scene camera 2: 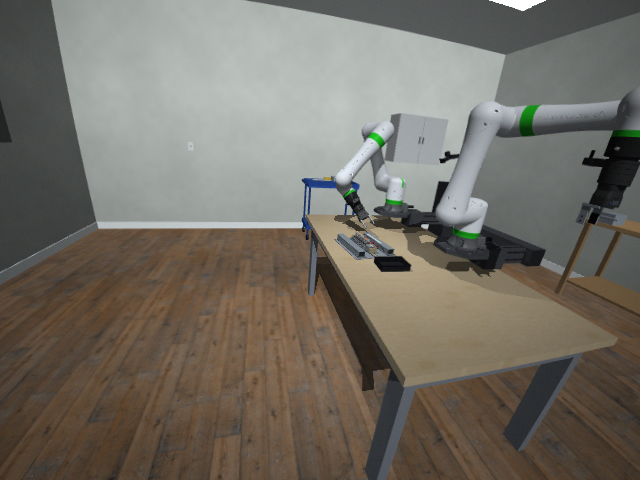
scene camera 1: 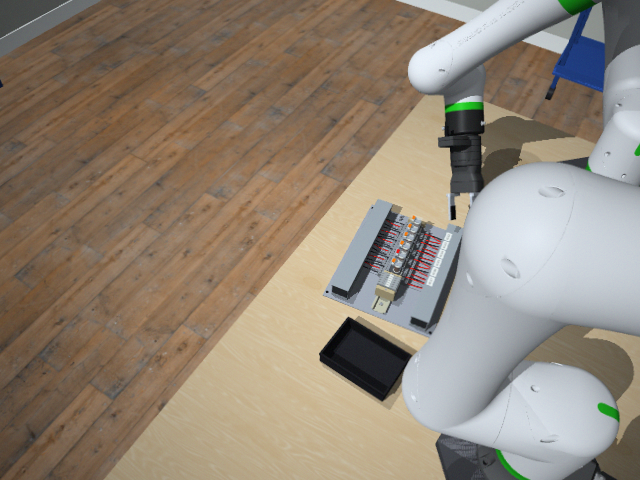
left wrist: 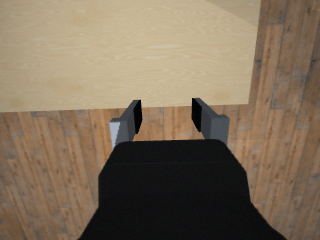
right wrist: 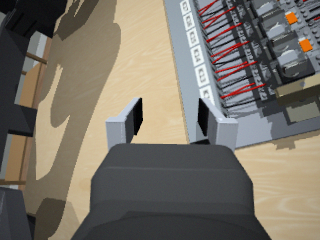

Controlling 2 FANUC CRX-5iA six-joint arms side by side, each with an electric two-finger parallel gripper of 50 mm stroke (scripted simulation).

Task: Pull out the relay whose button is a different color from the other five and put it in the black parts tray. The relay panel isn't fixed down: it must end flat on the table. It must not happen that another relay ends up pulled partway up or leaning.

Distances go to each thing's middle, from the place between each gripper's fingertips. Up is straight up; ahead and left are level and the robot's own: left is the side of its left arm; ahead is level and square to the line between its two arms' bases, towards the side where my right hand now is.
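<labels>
With my right hand I am 9 cm short of the relay panel (scene camera 1: 374,288), 15 cm to the right of it and 8 cm above it. The black parts tray (scene camera 1: 366,354) is 5 cm ahead of that right hand, 42 cm to the left of it and 9 cm below it. Going by its middle, the tray is nearer to my right hand than to my left gripper.
My left gripper (scene camera 2: 585,223) is 570 mm to the left of the black parts tray, 310 mm short of it and 420 mm above it. The relay panel, counted from my left hand, is 850 mm to the right, 350 mm ahead and 420 mm below. By its middle, the panel too is nearer to my right hand than to my left gripper.
</labels>
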